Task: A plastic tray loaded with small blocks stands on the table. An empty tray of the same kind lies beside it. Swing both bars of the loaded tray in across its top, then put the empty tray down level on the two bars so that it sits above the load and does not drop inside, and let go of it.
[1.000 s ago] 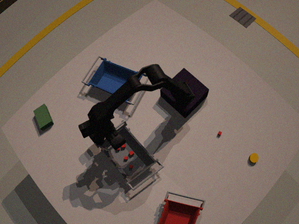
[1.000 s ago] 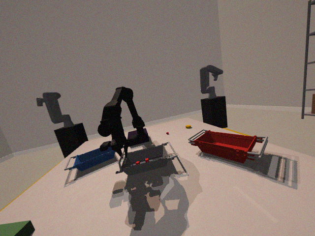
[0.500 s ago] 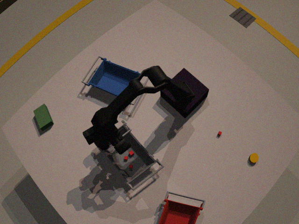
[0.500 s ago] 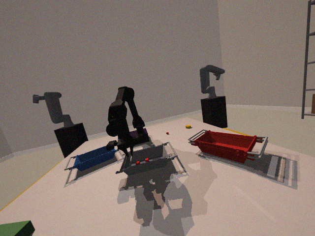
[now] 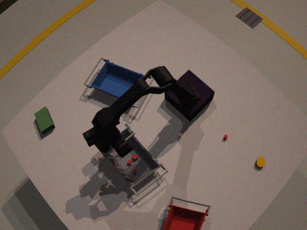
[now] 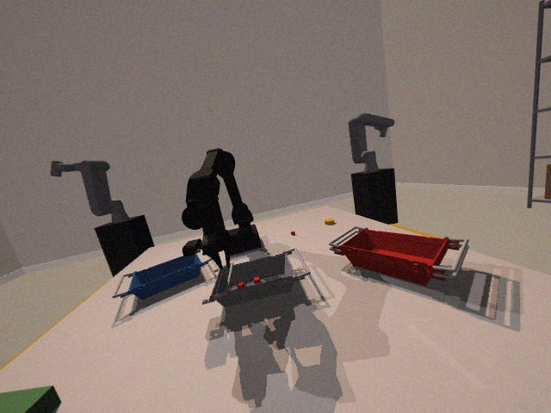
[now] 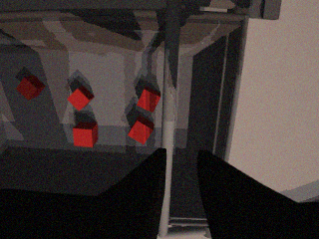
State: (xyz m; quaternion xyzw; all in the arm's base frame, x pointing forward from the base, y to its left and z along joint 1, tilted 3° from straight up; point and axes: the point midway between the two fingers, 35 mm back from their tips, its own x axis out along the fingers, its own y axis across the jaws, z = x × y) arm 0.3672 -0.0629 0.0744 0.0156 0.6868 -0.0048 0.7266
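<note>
Right now the blue tray is 200 mm behind my gripper tip, 250 mm to the right of it and 50 mm below it. Round my gripper tip: yellow disc 440 mm behind, 520 mm to the left, 80 mm below; green block 230 mm ahead, 380 mm to the right, 70 mm below.
</note>
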